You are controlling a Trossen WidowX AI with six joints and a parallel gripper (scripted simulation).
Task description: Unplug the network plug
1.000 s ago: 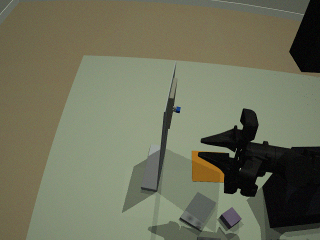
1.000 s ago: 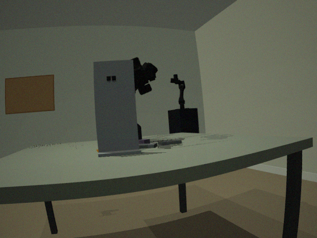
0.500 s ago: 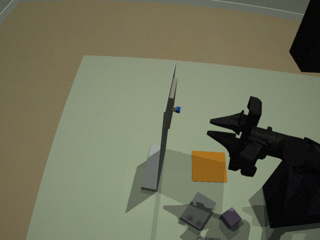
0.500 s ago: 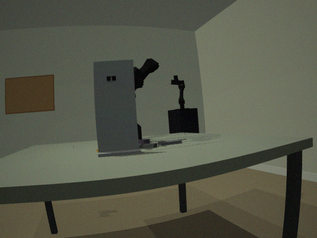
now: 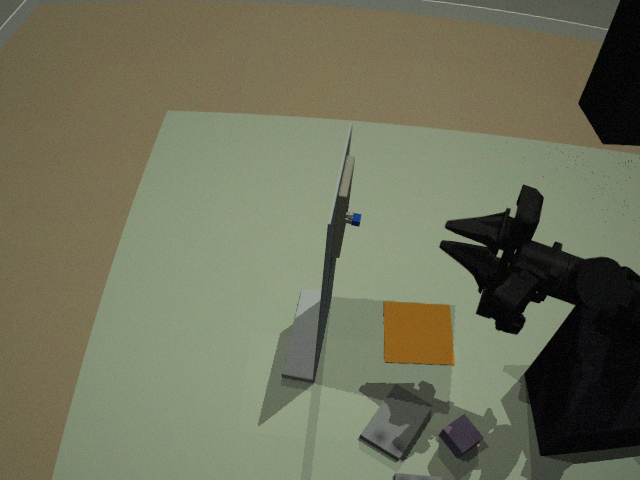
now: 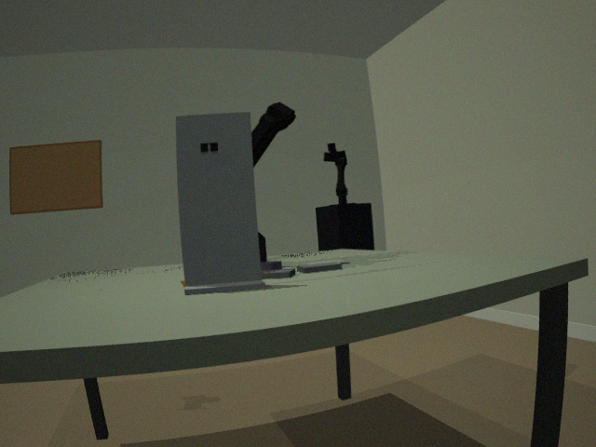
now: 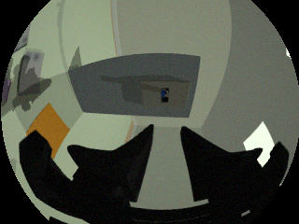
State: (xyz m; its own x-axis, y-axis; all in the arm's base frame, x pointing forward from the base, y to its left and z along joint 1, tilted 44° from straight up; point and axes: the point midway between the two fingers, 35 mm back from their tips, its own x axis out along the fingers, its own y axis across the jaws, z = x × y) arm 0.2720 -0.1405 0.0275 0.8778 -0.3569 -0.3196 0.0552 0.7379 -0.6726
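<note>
Now: gripper tip 120 mm short of the network plug and 30 mm to the left of it. From my gripper tip the other things lie so: orange marked square (40 mm behind, 40 mm to the right, 310 mm below); then grey upright panel (130 mm ahead, 40 mm to the right, 130 mm below); then purple block (70 mm behind, 160 mm to the left, 300 mm below).
</note>
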